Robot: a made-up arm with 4 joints.
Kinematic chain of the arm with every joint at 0, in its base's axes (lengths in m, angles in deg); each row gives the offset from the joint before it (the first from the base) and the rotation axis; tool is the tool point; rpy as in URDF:
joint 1: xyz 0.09 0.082 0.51 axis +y
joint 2: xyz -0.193 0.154 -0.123 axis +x
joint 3: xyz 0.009 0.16 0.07 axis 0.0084 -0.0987 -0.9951
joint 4: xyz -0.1 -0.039 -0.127 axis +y
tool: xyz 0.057 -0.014 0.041 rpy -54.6 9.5 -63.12
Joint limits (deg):
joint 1: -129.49..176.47
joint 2: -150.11..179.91
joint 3: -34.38..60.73
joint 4: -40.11..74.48
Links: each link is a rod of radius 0.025 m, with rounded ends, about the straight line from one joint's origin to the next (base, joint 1, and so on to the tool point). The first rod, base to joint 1, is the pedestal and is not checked.
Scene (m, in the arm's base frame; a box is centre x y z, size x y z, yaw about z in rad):
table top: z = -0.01
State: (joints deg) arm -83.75 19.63 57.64 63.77
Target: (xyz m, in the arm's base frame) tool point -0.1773 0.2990 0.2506
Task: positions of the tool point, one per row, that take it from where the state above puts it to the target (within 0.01 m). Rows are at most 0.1 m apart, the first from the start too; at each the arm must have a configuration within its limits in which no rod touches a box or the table.
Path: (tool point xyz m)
1: 0.1874 0.4078 0.2270
2: 0.1415 0.3961 0.1996
3: 0.0859 0.3814 0.1806
4: 0.0225 0.3639 0.1736
5: -0.0455 0.3440 0.1818
6: -0.1139 0.3223 0.2072
7: -0.1773 0.2990 0.2506

